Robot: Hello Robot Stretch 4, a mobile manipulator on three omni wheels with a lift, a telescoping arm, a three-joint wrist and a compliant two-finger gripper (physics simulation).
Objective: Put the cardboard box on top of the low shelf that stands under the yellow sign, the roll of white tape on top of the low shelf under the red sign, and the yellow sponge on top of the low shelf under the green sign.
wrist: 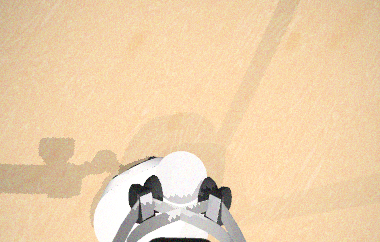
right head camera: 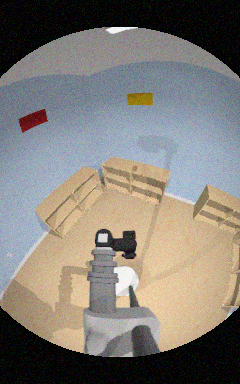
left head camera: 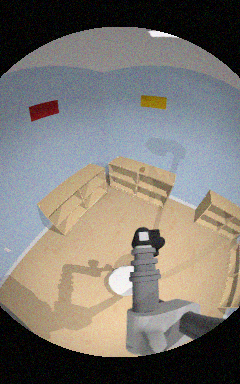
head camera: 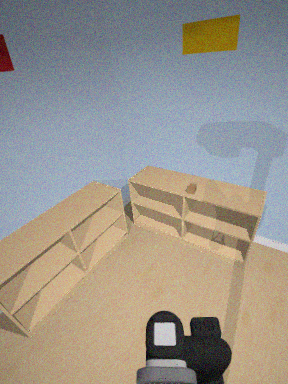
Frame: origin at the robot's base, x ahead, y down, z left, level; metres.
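Where they show: gripper, fingertip midpoint: (wrist: 180, 191); robot's base, origin of the base link: (right head camera: 121, 279) (left head camera: 125, 279).
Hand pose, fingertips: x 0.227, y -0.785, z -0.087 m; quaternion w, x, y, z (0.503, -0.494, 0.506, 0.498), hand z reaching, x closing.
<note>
Things, the pixels of their top centre, and the offset from my fingertips.
- white tape, middle of its top: (wrist: 181, 178) dx +0.017, dy -0.021, dz +0.000 m
- small brown cardboard box, middle of its top: (head camera: 192, 186) (right head camera: 134, 166) (left head camera: 142, 167) dx +1.324, dy +0.153, dz -0.195 m
- yellow sign, middle of its top: (head camera: 209, 19) (right head camera: 138, 92) (left head camera: 153, 95) dx +1.602, dy -1.039, dz -0.318 m
- red sign, middle of its top: (left head camera: 43, 102) (right head camera: 31, 112) dx +1.093, dy -1.039, dz +1.102 m
The roll of white tape (wrist: 181, 170) is held between the two fingers of my gripper (wrist: 180, 191), above the floor, in the wrist view. The fingers are hidden in the head views. The small brown cardboard box (head camera: 191, 188) (left head camera: 142, 169) (right head camera: 134, 168) sits on top of the low shelf (head camera: 160, 178) (left head camera: 126, 164) (right head camera: 117, 165) under the yellow sign (head camera: 211, 35) (left head camera: 153, 102) (right head camera: 140, 99). The low shelf (head camera: 55, 215) (left head camera: 70, 187) (right head camera: 67, 189) at the left stands under the red sign (head camera: 4, 54) (left head camera: 44, 110) (right head camera: 33, 120); no object shows on its top. The yellow sponge and green sign do not show.
The two shelves stand nearly corner to corner. Another low shelf (left head camera: 204, 207) (right head camera: 201, 202) stands farther right, and part of one more shows at the right edge of the side head views. My white round base (left head camera: 120, 281) (right head camera: 127, 280) (wrist: 117, 210) is below the arm.
</note>
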